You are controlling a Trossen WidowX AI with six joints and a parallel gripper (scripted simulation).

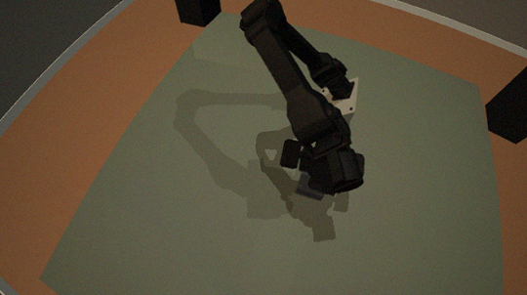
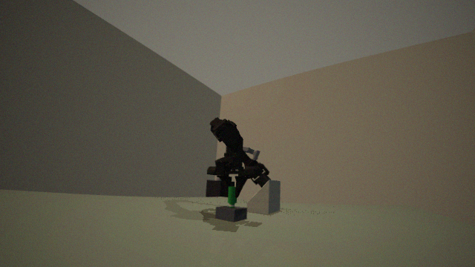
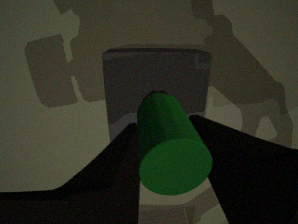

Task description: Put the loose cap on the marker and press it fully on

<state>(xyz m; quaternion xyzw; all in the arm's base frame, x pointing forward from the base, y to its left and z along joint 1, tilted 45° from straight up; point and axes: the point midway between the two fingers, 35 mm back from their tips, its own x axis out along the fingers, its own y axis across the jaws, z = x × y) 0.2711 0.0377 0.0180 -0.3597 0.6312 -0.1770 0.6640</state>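
The green marker is right at my gripper tip. The rest, counted from my gripper tip: holder block: 5 cm below; then green cap: 1 cm above.
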